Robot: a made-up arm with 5 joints.
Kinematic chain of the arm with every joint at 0, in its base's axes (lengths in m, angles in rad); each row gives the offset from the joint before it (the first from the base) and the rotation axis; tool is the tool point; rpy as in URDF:
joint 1: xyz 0.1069 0 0.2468 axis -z
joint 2: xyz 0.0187 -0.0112 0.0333 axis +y
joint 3: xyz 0.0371 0 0.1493 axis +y
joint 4: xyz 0.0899 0 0.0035 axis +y
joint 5: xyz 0.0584 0.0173 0 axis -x
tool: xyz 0 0 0 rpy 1.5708 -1.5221 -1.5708
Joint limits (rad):
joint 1: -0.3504..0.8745
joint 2: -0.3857..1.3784
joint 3: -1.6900..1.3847
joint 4: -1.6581..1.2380
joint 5: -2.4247..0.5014
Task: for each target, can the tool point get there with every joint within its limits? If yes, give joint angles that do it. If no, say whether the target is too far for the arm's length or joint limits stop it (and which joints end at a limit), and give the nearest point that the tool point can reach.
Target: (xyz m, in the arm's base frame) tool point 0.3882 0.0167 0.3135
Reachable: yes | joints -0.0377 0.7214 -0.1917 -0.3254 -1.8690
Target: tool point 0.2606 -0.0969 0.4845
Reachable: yes | joints 0.5960 -0.0522 -0.0926 -0.5409 -0.7563
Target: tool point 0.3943 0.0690 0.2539
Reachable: yes | joints -0.2149 1.1617 -1.0671 0.8289 -1.5136
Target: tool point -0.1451 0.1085 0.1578
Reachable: no: joint limits stop it (at a limit: joint 1, joint 2, joint 3) | nearest point 0.1365 0.0173 0.2206 | short by 0.303 m
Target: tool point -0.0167 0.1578 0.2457
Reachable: no: joint limits stop it (at a limit: joint 1, joint 2, joint 3) | nearest point 0.1347 0.0167 0.2396 | short by 0.207 m
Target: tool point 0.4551 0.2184 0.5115
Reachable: no: too far | nearest point 0.3654 0.1010 0.4363 | short by 0.166 m
